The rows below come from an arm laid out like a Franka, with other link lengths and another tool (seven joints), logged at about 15 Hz.
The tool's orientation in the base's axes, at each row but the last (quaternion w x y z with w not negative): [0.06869 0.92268 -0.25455 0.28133]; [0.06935 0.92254 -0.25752 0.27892]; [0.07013 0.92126 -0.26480 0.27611]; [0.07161 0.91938 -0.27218 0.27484]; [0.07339 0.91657 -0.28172 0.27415]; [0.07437 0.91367 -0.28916 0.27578]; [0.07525 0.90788 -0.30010 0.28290]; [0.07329 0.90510 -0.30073 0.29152]
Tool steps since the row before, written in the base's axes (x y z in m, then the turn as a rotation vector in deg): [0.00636 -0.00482 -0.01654 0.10 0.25 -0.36]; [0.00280 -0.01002 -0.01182 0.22 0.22 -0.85]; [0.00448 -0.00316 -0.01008 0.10 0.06 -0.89]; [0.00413 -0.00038 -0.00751 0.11 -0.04 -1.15]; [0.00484 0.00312 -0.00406 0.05 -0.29 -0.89]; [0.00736 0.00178 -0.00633 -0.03 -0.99 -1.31]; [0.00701 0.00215 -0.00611 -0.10 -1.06 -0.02]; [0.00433 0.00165 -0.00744 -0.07 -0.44 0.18]
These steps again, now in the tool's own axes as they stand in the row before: [-0.00256 0.00119 0.01815 -0.24 -0.26 0.28]; [-0.00014 0.00734 0.01393 -0.41 -0.29 0.76]; [-0.00091 0.00050 0.01143 -0.44 -0.09 0.78]; [-0.00102 -0.00177 0.00833 -0.53 -0.01 1.03]; [-0.00035 -0.00520 0.00474 -0.31 0.23 0.85]; [0.00068 -0.00550 0.00816 -0.25 0.86 1.37]; [0.00013 -0.00565 0.00769 0.46 0.92 0.29]; [-0.00227 -0.00356 0.00768 0.28 0.39 -0.05]
